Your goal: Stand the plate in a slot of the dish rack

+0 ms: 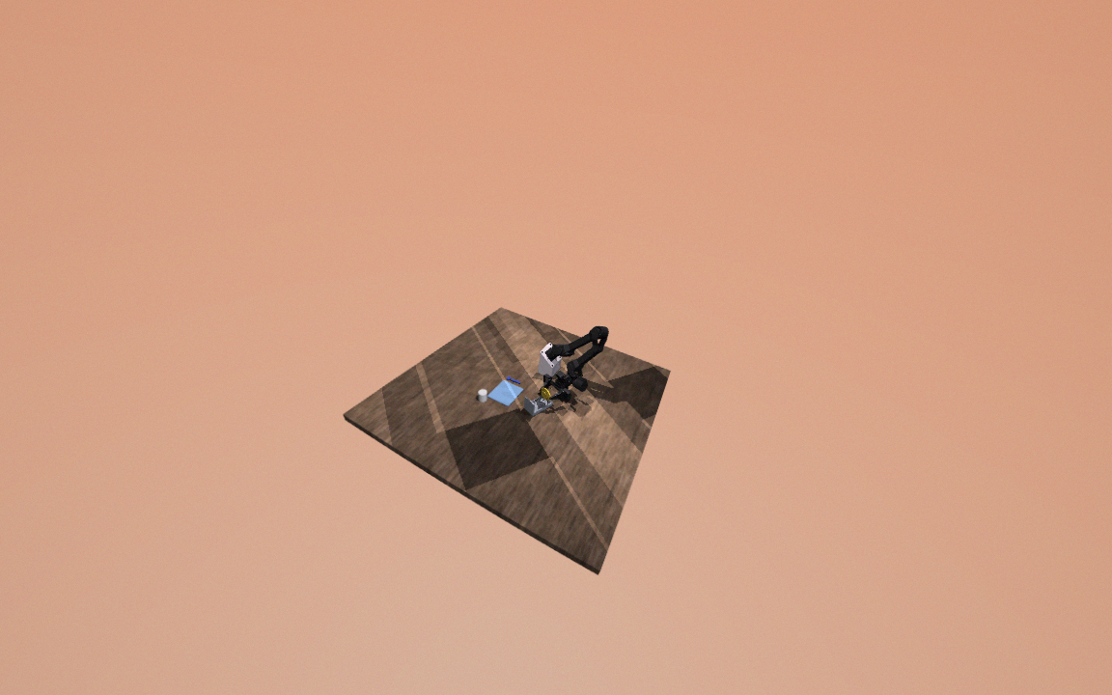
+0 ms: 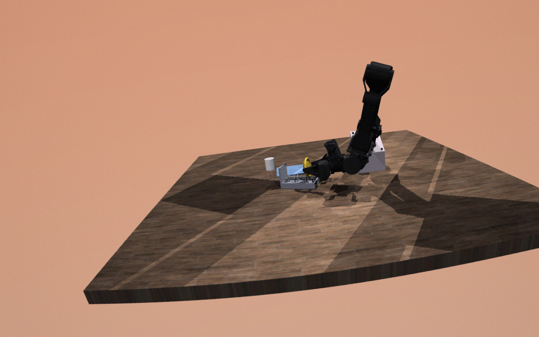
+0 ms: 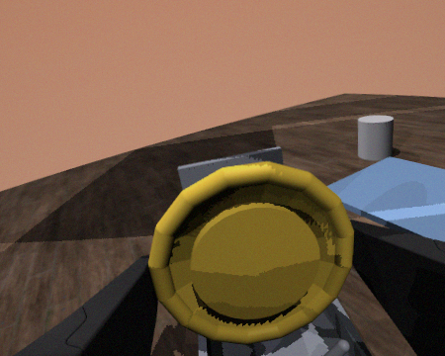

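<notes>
My gripper tip is now 3 cm short of the grey dish rack, 1 cm to the left of it and 5 cm above it. Also, from my gripper tip: blue spoon (5 cm behind, 24 cm to the right, 7 cm below); light blue mat (5 cm ahead, 20 cm to the right, 7 cm below); yellow plate (1 cm behind).
</notes>
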